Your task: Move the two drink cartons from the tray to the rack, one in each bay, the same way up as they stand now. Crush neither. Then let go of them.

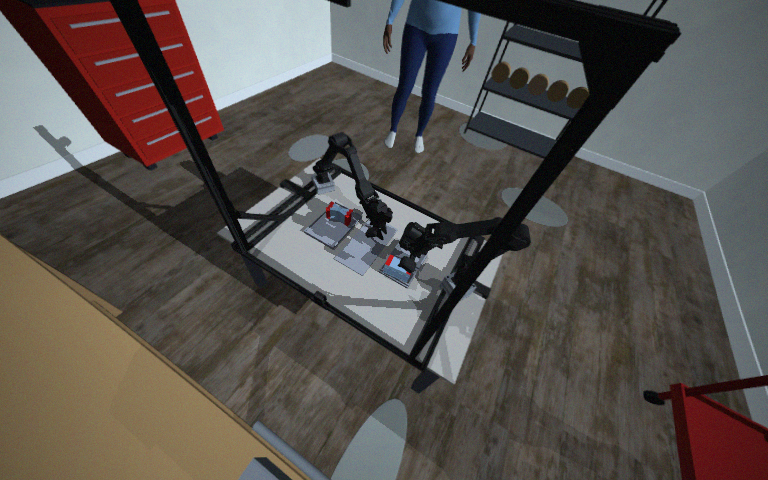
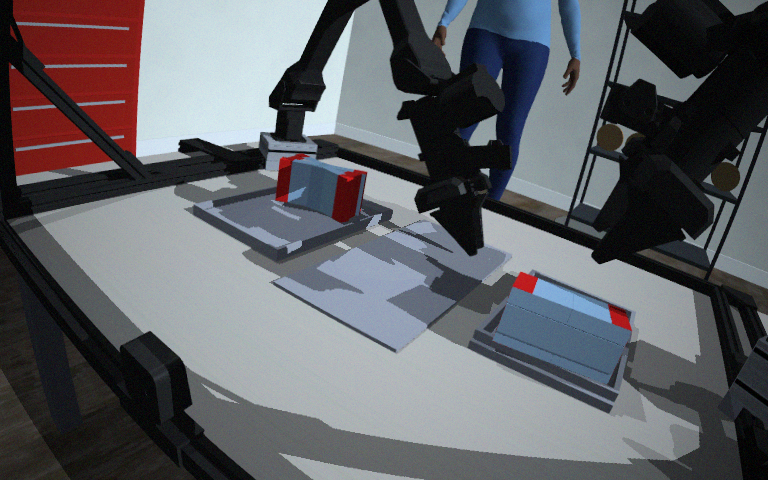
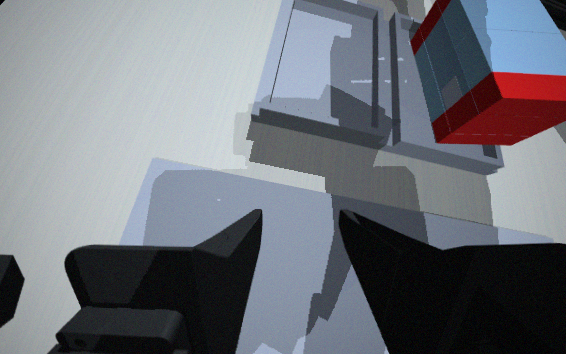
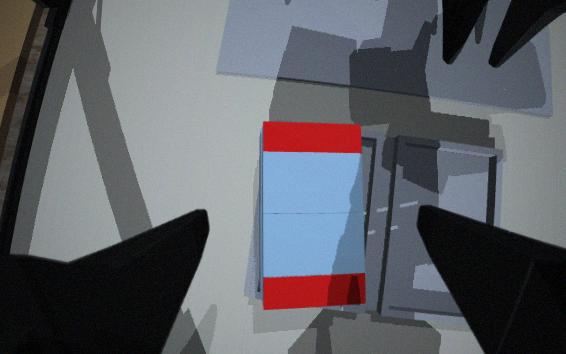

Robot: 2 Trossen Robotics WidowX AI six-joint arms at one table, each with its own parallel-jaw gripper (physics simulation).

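Places are measured from the left arm's base along level axes (x ahead, y left, z up), in centimetres.
Pixels of known places: left gripper, fingertip midpoint: (image 1: pixel 384 237) (image 2: pixel 477 251) (image 3: pixel 300 216) (image 4: pixel 470 64); right gripper, fingertip midpoint: (image 1: pixel 402 257) (image 2: pixel 595 243) (image 4: pixel 312 218); left arm's base, origin of the base link: (image 1: pixel 322 179) (image 2: pixel 287 138).
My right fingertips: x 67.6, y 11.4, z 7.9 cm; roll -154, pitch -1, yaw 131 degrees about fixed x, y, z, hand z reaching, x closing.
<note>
Ahead of a thing's pixels: the offset from my right fingertips to its top centre.
One blue carton with red ends {dx -41.2, dy -12.1, dz -6.1 cm} (image 1: pixel 339 213) (image 2: pixel 317 183) stands in the tray {dx -38.5, dy -16.1, dz -11.9 cm} (image 1: pixel 318 236) (image 2: pixel 235 234), its middle narrower than its ends. The other carton {dx -0.2, dy +0.0, dz -5.6 cm} (image 2: pixel 560 331) (image 3: pixel 530 45) (image 4: pixel 312 190) is in one bay of the rack {dx -3.8, dy +5.8, dz -11.5 cm} (image 2: pixel 543 373) (image 3: pixel 320 122) (image 4: pixel 492 190), slightly askew to the bay walls. The other bay is empty. My left gripper (image 1: pixel 377 233) (image 2: pixel 472 249) (image 3: pixel 300 216) (image 4: pixel 470 64) is partly open and empty, above the flat panel between tray and rack. My right gripper (image 4: pixel 312 218) is wide open above the rack's carton, its fingers apart from the carton's sides.
The flat grey panel (image 1: pixel 355 262) (image 2: pixel 362 322) (image 3: pixel 200 200) (image 4: pixel 255 50) lies between tray and rack. The black frame (image 1: pixel 195 141) surrounds the table. A person (image 1: pixel 424 62) stands behind it. A red drawer cabinet (image 1: pixel 113 73) and a shelf unit (image 1: pixel 509 135) stand farther back.
</note>
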